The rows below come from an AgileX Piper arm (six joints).
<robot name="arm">
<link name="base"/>
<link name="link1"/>
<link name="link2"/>
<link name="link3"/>
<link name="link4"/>
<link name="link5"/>
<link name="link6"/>
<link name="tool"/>
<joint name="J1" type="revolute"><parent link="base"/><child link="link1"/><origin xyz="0 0 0.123"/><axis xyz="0 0 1"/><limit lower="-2.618" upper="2.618"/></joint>
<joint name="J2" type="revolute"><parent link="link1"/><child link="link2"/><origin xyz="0 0 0"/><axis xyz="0 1 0"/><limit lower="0" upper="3.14"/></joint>
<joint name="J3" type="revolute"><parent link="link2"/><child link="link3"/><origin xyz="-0.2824 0 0.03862"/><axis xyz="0 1 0"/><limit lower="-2.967" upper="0"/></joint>
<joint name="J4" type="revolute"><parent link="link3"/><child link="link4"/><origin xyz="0.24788 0 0.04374"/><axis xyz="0.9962 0 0.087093"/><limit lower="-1.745" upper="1.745"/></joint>
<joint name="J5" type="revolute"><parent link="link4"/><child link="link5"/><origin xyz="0 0 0"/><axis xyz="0 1 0"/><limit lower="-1.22" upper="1.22"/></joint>
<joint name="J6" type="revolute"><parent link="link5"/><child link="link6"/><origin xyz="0.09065 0 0.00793"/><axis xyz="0.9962 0 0.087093"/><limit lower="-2.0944" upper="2.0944"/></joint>
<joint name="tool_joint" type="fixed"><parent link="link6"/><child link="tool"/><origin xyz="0 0 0" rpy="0 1.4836 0"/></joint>
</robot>
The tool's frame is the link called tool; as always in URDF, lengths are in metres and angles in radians.
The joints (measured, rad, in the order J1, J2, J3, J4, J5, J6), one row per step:
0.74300, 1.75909, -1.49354, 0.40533, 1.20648, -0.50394
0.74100, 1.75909, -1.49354, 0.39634, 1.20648, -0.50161
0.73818, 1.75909, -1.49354, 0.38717, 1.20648, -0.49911
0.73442, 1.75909, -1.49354, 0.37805, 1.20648, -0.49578
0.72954, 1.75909, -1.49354, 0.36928, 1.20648, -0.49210
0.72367, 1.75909, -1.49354, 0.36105, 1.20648, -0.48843
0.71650, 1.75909, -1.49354, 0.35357, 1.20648, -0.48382
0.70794, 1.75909, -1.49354, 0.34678, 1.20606, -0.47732
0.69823, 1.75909, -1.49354, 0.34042, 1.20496, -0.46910
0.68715, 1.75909, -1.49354, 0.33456, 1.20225, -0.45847
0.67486, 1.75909, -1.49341, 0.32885, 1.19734, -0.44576
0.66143, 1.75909, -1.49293, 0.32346, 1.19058, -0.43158
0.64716, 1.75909, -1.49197, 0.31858, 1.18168, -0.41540
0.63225, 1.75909, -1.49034, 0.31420, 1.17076, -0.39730
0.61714, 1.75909, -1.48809, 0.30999, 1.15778, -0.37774
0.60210, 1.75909, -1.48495, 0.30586, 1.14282, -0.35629
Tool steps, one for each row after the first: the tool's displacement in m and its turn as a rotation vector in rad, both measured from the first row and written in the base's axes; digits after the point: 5 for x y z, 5 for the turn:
0.00097, -0.00104, -0.00029, -0.00676, -0.00504, -0.00253
0.00217, -0.00229, -0.00059, -0.01366, -0.01013, -0.00600
0.00361, -0.00378, -0.00087, -0.02062, -0.01484, -0.01119
0.00532, -0.00554, -0.00114, -0.02736, -0.01916, -0.01789
0.00726, -0.00751, -0.00139, -0.03373, -0.02310, -0.02568
0.00948, -0.00978, -0.00160, -0.03966, -0.02613, -0.03577
0.01204, -0.01236, -0.00179, -0.04502, -0.02823, -0.04927
0.01489, -0.01519, -0.00196, -0.04981, -0.02984, -0.06582
0.01816, -0.01831, -0.00208, -0.05347, -0.03132, -0.08663
0.02183, -0.02168, -0.00219, -0.05595, -0.03338, -0.11135
0.02584, -0.02532, -0.00235, -0.05738, -0.03572, -0.13923
0.03009, -0.02916, -0.00259, -0.05753, -0.03814, -0.17057
0.03452, -0.03316, -0.00295, -0.05655, -0.04044, -0.20502
0.03903, -0.03725, -0.00343, -0.05453, -0.04311, -0.24164
0.04354, -0.04137, -0.00409, -0.05173, -0.04577, -0.28050

